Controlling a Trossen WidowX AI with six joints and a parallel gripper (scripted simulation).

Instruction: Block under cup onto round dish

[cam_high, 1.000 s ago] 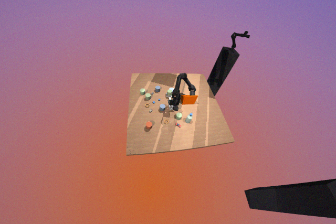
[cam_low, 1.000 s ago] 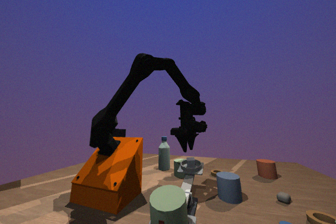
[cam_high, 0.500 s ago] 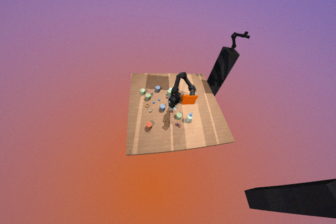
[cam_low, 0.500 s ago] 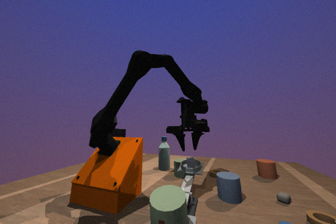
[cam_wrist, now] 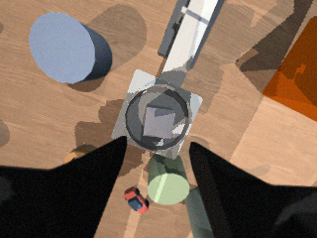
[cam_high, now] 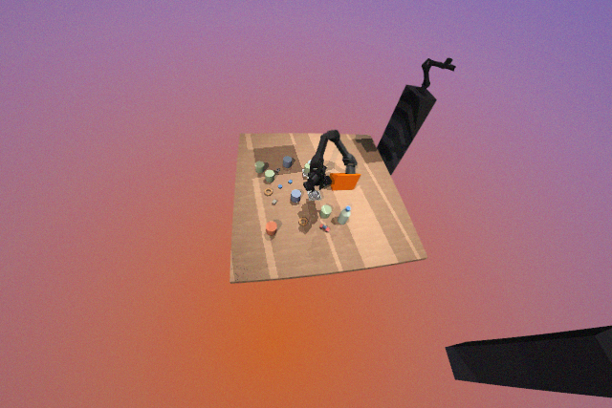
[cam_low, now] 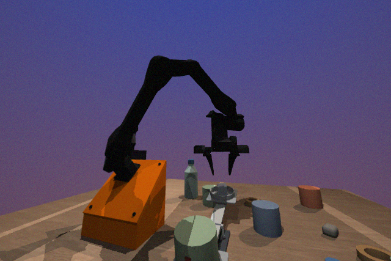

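The grey block is 4 cm below my gripper tip. From my gripper tip the other things lie so: balance beam: 13 cm to the right, 9 cm below, 1 cm ahead; bottle: 19 cm behind, 16 cm to the left, 2 cm below; red toy: 22 cm to the left, 12 cm below, 6 cm behind.
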